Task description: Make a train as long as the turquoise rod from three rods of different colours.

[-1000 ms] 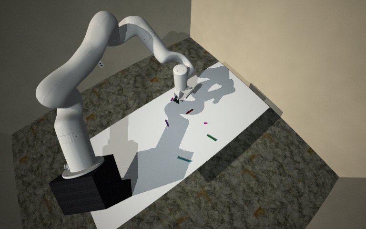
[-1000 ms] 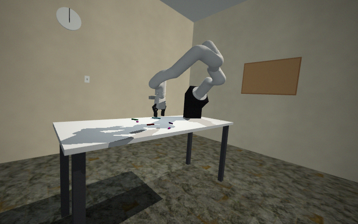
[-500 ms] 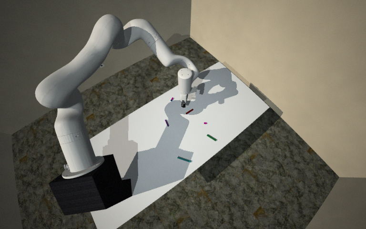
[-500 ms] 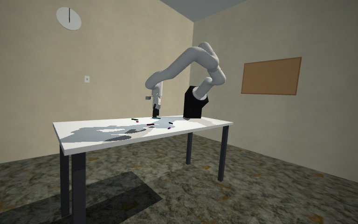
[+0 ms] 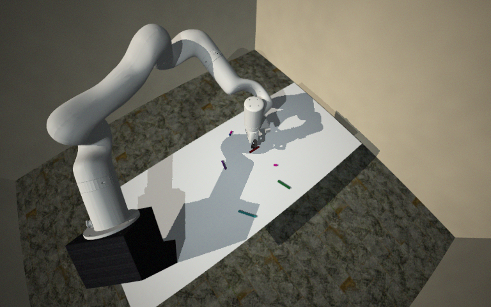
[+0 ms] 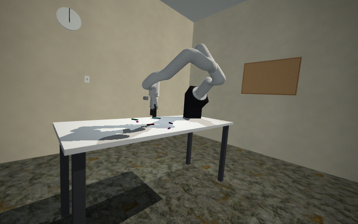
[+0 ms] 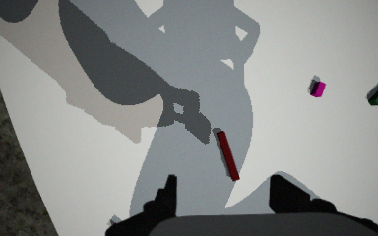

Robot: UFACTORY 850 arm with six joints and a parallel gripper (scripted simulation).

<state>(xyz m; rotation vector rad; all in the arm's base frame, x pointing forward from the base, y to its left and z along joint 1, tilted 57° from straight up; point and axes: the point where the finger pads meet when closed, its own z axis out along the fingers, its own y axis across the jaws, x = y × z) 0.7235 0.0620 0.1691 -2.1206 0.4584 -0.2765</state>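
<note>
Right now my hand is 9 cm above the red rod, 3 cm to the left of it and 1 cm short of it. Round my hand: blue rod: 14 cm to the left, 9 cm below, 8 cm behind; then green rod: 30 cm to the right, 9 cm below, 5 cm ahead; then purple rod: 21 cm behind, 9 cm below, 3 cm to the right.
</note>
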